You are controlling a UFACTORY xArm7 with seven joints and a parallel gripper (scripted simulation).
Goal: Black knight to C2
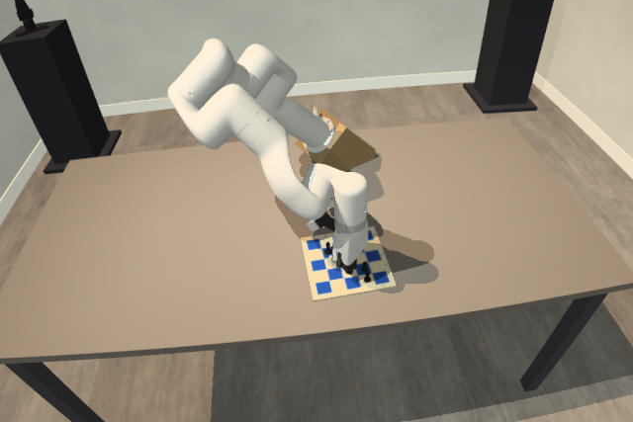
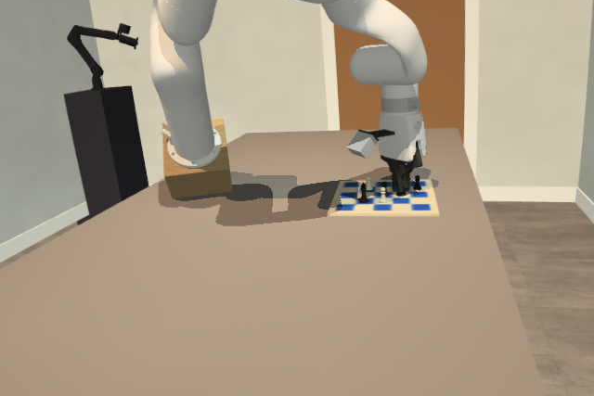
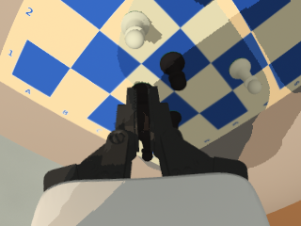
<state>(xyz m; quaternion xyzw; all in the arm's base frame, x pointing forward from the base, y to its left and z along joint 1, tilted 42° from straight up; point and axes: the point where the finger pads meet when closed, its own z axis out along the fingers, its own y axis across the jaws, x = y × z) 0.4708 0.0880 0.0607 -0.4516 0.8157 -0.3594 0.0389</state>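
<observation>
Now: hand 20 mm above the dark chess piece. Also, from my hand: blue-and-cream chessboard 40 mm behind, 30 mm below; black piece 70 mm behind, 50 mm to the right, 10 mm below.
</observation>
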